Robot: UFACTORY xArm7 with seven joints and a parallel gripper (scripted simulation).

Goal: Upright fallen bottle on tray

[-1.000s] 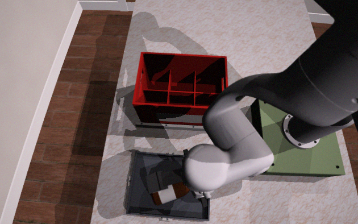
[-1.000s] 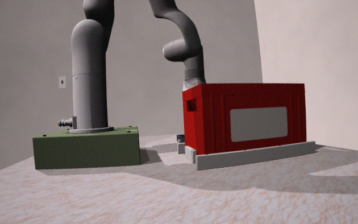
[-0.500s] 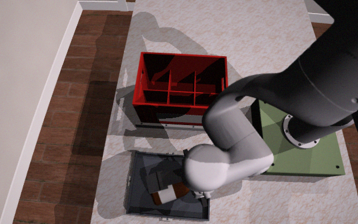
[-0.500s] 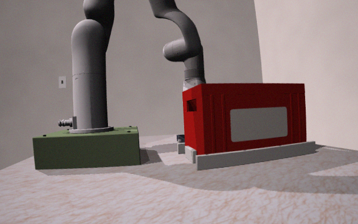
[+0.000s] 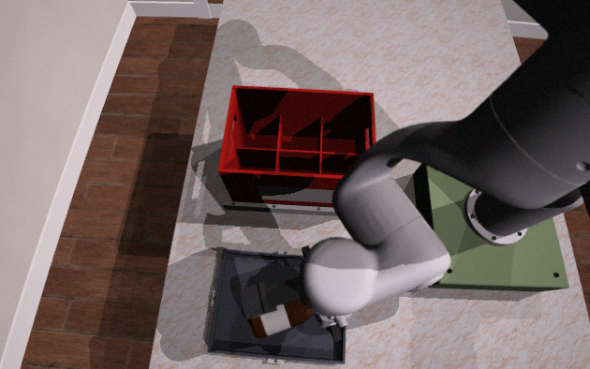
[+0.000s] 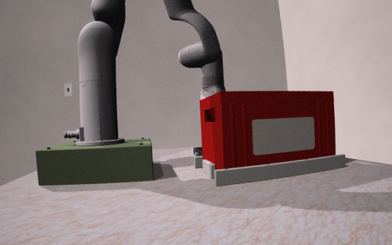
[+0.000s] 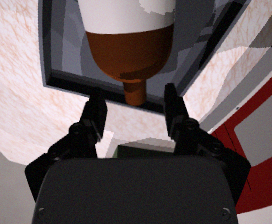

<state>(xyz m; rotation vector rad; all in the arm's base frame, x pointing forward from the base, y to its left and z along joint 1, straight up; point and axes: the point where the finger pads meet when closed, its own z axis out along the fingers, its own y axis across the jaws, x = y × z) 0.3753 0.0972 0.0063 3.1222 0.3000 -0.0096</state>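
The brown bottle is 5 cm ahead of my hand, 4 cm below it and 1 cm to the left of it. Also, from my hand: red crate (28 cm to the right, 1 cm behind); dark grey tray (7 cm below, 7 cm ahead).
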